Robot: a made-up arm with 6 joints.
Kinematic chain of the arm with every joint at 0, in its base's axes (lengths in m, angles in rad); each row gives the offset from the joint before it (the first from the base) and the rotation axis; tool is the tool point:
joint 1: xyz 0 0 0.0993 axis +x
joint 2: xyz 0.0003 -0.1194 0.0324 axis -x
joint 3: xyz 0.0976 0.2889 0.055 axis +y
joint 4: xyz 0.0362 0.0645 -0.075 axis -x
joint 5: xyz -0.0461 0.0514 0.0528 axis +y
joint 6: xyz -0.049 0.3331 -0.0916 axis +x
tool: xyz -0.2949 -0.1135 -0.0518
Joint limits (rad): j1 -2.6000..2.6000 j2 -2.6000..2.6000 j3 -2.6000..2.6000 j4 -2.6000..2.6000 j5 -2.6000..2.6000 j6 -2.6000..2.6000
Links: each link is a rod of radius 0.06 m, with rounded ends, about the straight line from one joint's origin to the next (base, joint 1, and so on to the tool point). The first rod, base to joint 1, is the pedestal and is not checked.
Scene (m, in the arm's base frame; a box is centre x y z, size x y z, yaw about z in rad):
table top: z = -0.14
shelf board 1: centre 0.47 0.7 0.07 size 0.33 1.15 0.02 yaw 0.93
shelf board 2: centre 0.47 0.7 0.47 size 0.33 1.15 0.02 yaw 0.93
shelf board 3: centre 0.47 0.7 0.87 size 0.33 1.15 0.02 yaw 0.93
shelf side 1: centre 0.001 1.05 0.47 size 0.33 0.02 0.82 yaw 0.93
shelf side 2: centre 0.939 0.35 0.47 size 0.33 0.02 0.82 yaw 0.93
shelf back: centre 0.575 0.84 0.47 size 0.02 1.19 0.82 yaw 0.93
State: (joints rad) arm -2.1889 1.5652 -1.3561 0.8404 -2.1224 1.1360
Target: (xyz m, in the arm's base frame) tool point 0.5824 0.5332 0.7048
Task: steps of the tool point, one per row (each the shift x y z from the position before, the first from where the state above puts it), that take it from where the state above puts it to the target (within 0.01 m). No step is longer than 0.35 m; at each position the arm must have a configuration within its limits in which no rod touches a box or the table.
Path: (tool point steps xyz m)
1: 0.0386 0.1277 0.2846
2: 0.0096 0.2526 0.2028
3: -0.0219 0.3258 0.0715
4: -0.0525 0.3291 -0.0772

